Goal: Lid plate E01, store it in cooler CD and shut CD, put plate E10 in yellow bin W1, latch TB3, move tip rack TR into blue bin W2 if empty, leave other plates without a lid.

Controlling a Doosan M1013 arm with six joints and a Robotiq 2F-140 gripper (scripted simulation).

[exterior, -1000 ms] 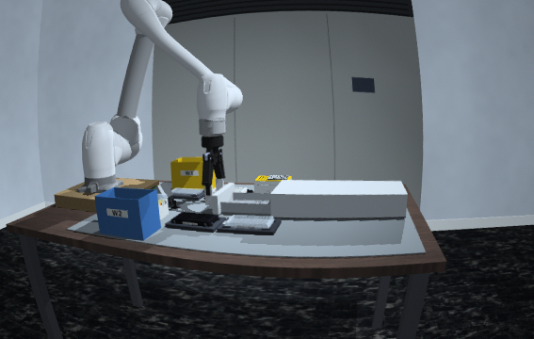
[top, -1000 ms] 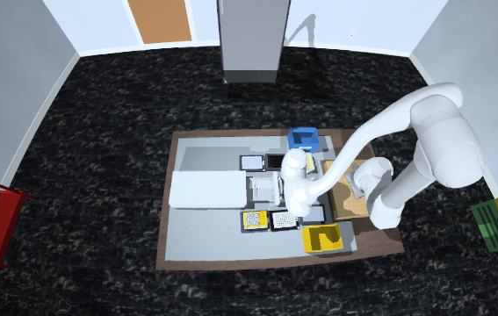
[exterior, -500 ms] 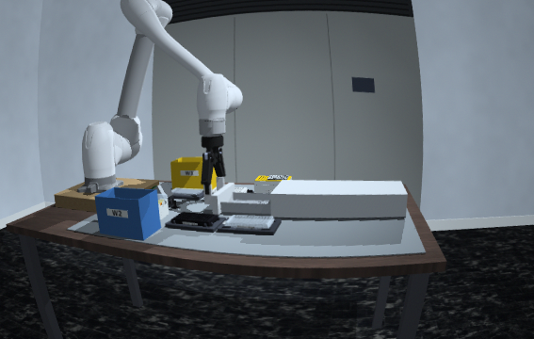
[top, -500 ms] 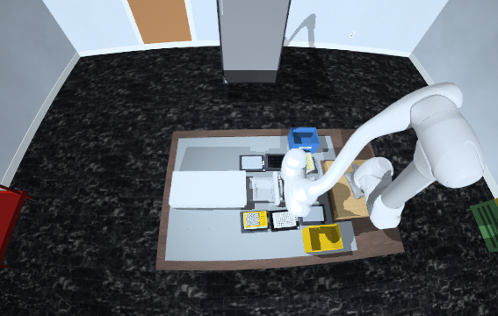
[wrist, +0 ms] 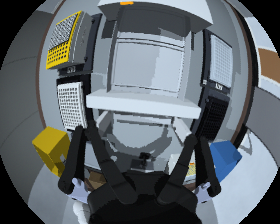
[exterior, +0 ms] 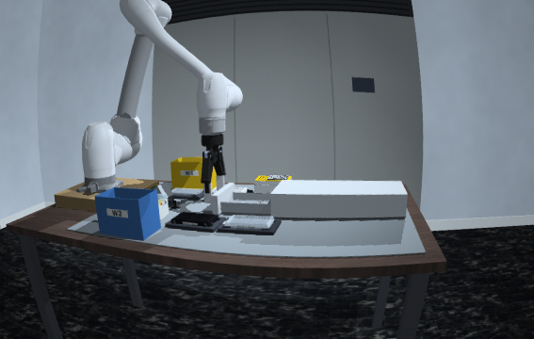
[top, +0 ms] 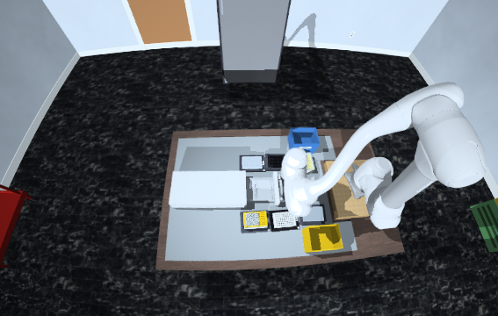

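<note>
My hand is 19 cm to the right of the grey plate lid, 15 cm past it and 4 cm above it. The rest, counted from my hand: black nest 18 cm to the left, 5 cm below, 3 cm ahead; white well plate 18 cm to the left, 3 cm below, 3 cm ahead; drawer 13 cm ahead, 3 cm to the right, 3 cm below.
</note>
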